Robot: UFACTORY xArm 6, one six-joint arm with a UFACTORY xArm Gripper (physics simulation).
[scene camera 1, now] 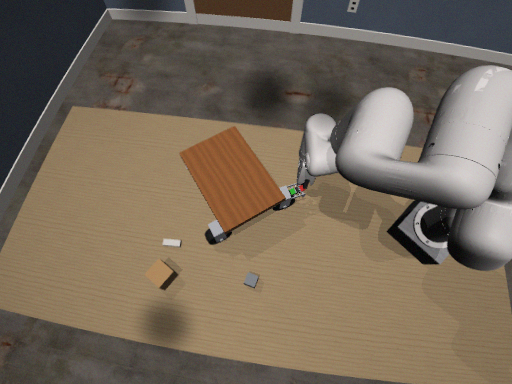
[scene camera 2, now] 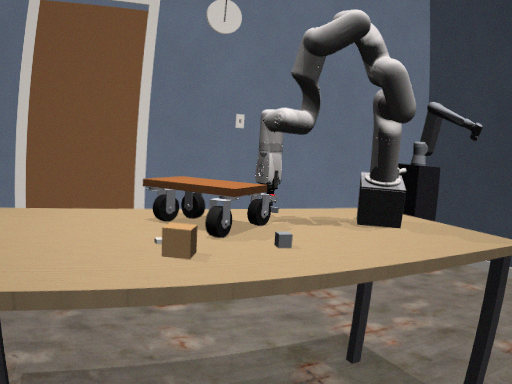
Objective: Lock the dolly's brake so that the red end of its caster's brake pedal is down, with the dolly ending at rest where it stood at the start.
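Places are measured from the arm's base along level axes (x back, y right, z up), in centimetres.
Where they show: gripper, fingertip midpoint: (scene camera 1: 303, 182); arm's base, link origin: (scene camera 1: 436, 225) (scene camera 2: 382, 180).
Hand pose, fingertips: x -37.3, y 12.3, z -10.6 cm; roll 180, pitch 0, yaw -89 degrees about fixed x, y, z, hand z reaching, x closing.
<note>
Things, the pixels of their top centre, and the offset from my fingertips. "spot": a spot on its surface instead. Level surfaces: height alone.
- caster, surface spot: (scene camera 2: 259, 212) (scene camera 1: 277, 206) spot: dx -7.0, dy -9.6, dz -0.4 cm
- pedal's green end, surface spot: (scene camera 1: 293, 191) spot: dx -3.0, dy -5.6, dz +4.0 cm
- table, surface height: dz -4.8 cm
- orange-brown block, top centre: (scene camera 2: 180, 226) (scene camera 1: 158, 272) dx -37.4, dy -36.1, dz +1.2 cm
- small grey cube, top centre: (scene camera 2: 283, 232) (scene camera 1: 251, 279) dx -11.3, dy -32.9, dz -1.4 cm
- white bar, top centre: (scene camera 2: 166, 238) (scene camera 1: 171, 242) dx -37.9, dy -25.8, dz -3.7 cm
The dolly (scene camera 1: 231, 177) (scene camera 2: 205, 185) stands upright on its wheels, its brown wooden deck level. The caster (scene camera 1: 284, 204) (scene camera 2: 259, 212) at its corner nearest the robot base carries the brake pedal. The pedal's green end (scene camera 1: 293, 191) is beside the deck corner, and its red end (scene camera 1: 302, 188) (scene camera 2: 272, 195) points outward. My gripper (scene camera 1: 304, 185) (scene camera 2: 272, 191) is shut and empty, pointing down, with its fingertips right at the red end. The fingertips partly hide the red end; whether they touch it, and the pedal's exact tilt, I cannot tell.
On the table (scene camera 1: 100, 200) (scene camera 2: 350, 250) are an orange-brown block (scene camera 1: 160, 273) (scene camera 2: 179, 241), a small grey cube (scene camera 1: 251, 280) (scene camera 2: 283, 240) and a white bar (scene camera 1: 172, 243) (scene camera 2: 158, 240), all on the dolly's front side. The robot base (scene camera 1: 417, 235) (scene camera 2: 381, 202) stands to the right.
</note>
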